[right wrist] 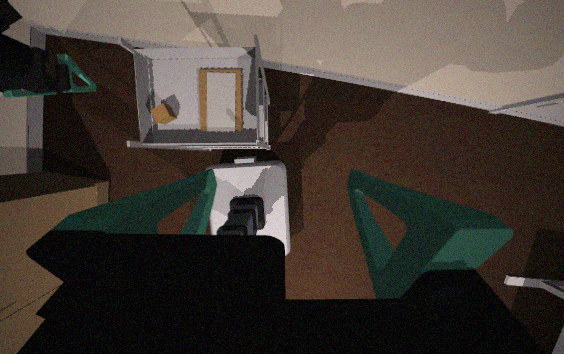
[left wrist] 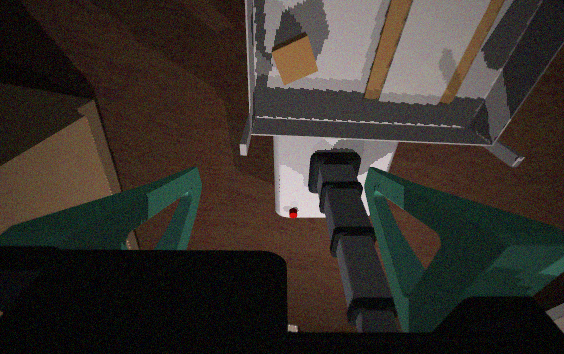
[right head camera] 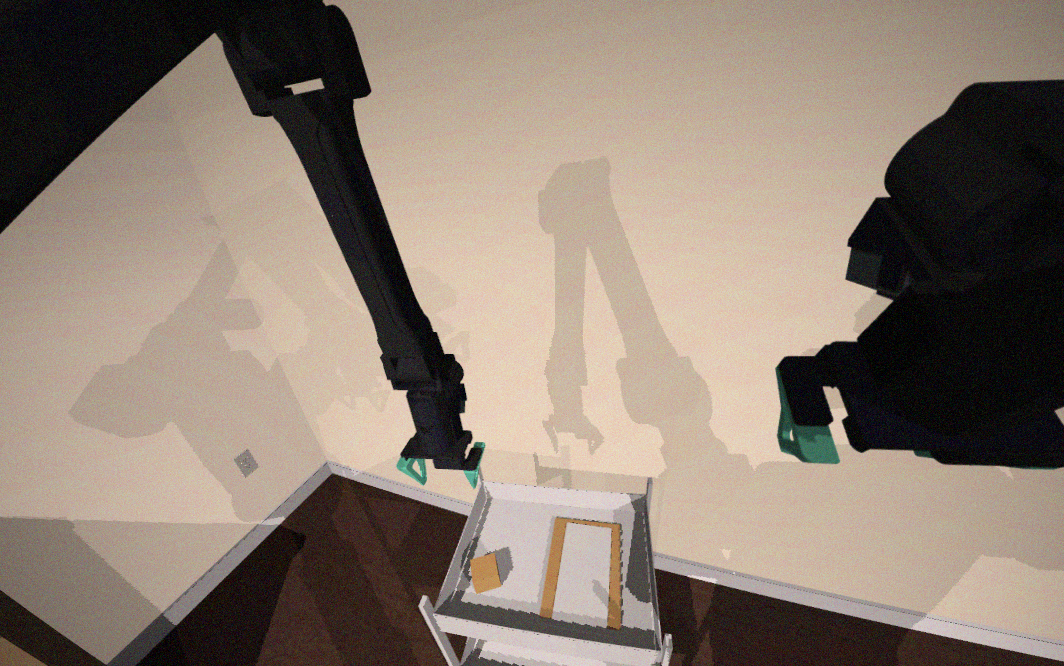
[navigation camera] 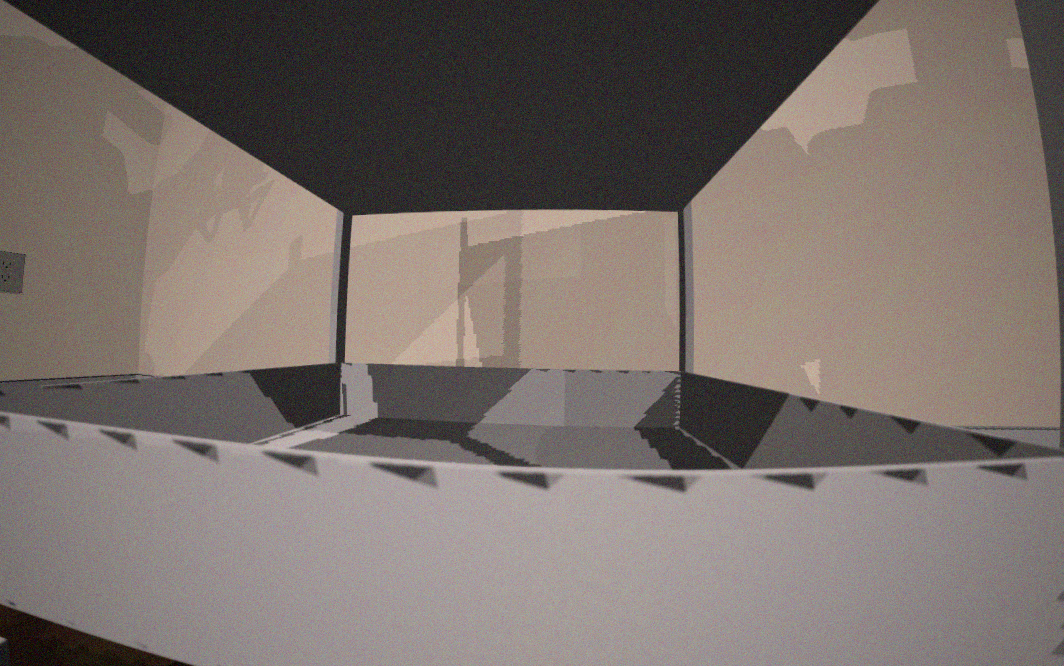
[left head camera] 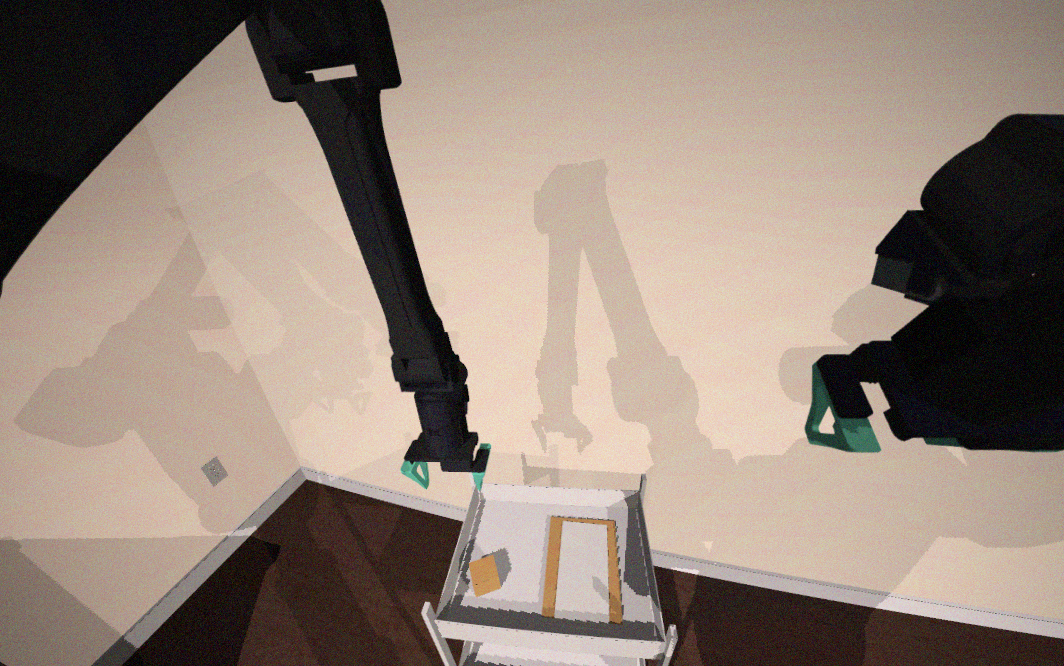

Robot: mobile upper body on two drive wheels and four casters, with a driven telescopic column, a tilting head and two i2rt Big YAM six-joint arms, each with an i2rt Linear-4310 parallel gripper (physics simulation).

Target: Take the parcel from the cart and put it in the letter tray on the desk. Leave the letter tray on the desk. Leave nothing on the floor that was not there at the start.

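Frame: origin at the left arm's base, x back, y right, z up, level; centimetres.
Seen in the pictures: left gripper, fingertip midpoint: (right wrist: 75,89) (left wrist: 283,176) (right head camera: 449,484) (left head camera: 453,487); right gripper, fingertip midpoint: (right wrist: 281,176) (right head camera: 846,445) (left head camera: 866,436).
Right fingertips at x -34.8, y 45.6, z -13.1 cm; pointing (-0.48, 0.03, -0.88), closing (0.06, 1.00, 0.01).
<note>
Offsets run from my right fingertips to a thing's top centre.
The parcel, a small orange-brown block {dx -19.3, dy -43.5, dz -56.6 cm} (left head camera: 484,575) (right head camera: 486,573) (left wrist: 295,59) (right wrist: 163,114), rests near the left side of the top tray of the white cart (left head camera: 549,637) (right head camera: 549,637) (left wrist: 360,129) (right wrist: 200,146) (navigation camera: 471,565). My left gripper (left head camera: 453,483) (right head camera: 449,480) (left wrist: 283,176) is open and empty, near the cart's far left corner in the head pictures and apart from the parcel. My right gripper (left head camera: 895,443) (right head camera: 859,455) (right wrist: 281,176) is open and empty, well to the right of the cart in the head views. The letter tray does not show.
An orange-brown rectangular frame {dx -23.4, dy -21.9, dz -60.6 cm} (left head camera: 552,565) (right head camera: 552,565) (left wrist: 387,50) (right wrist: 203,100) lies right of the parcel in the cart. The cart's raised rims surround both. My white base (left wrist: 300,185) (right wrist: 272,210) is close to the cart. A tan wooden surface (left wrist: 50,170) (right wrist: 35,220) stands at the left.
</note>
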